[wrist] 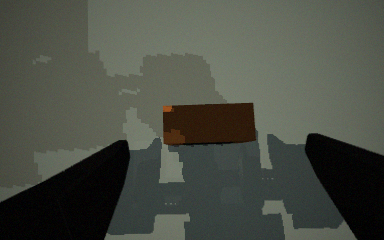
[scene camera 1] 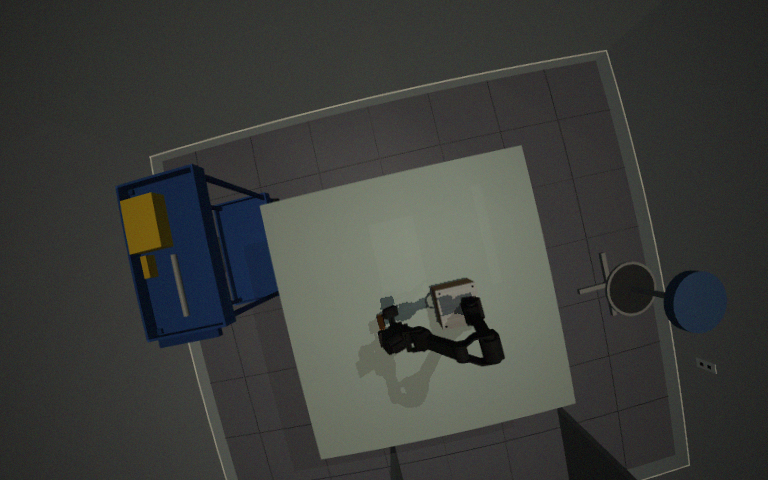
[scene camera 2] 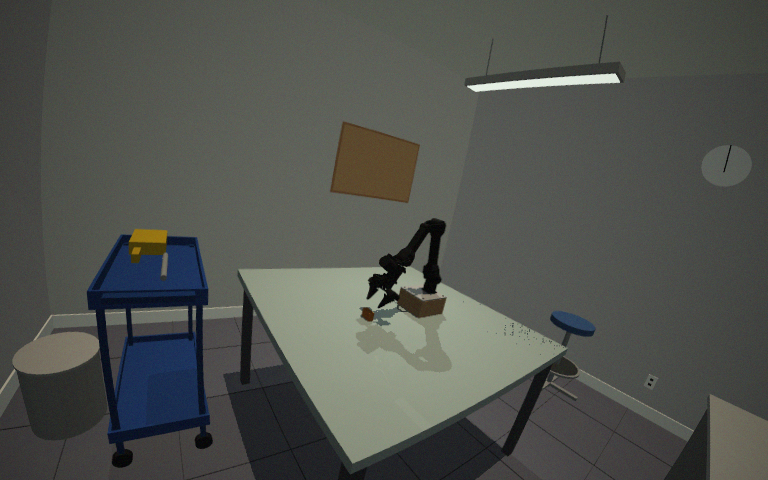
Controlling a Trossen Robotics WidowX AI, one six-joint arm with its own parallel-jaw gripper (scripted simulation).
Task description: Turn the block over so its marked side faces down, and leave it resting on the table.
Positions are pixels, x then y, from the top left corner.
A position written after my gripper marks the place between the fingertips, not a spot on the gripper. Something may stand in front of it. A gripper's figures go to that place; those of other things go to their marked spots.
My gripper (wrist: 216,144) is 12 cm from the lens. A block (wrist: 202,124): 15 cm from the lens.
